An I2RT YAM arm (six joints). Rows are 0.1 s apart.
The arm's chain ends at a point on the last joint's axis. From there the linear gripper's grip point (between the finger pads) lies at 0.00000 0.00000 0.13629 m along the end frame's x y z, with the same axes.
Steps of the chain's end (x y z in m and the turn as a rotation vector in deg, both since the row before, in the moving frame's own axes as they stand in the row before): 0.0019 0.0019 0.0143 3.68 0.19 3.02; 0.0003 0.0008 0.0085 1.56 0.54 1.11; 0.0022 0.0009 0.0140 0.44 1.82 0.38; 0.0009 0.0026 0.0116 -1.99 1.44 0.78; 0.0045 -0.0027 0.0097 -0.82 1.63 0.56; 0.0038 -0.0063 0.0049 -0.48 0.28 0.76; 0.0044 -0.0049 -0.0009 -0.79 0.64 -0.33
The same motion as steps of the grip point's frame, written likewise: 0.0026 -0.0068 0.0140 3.68 0.19 3.02; 0.0016 -0.0029 0.0084 1.56 0.54 1.11; 0.0065 -0.0001 0.0139 0.44 1.82 0.38; 0.0043 0.0074 0.0115 -1.99 1.44 0.78; 0.0084 -0.0007 0.0096 -0.82 1.63 0.56; 0.0045 -0.0052 0.0049 -0.48 0.28 0.76; 0.0059 -0.0030 -0.0009 -0.79 0.64 -0.33
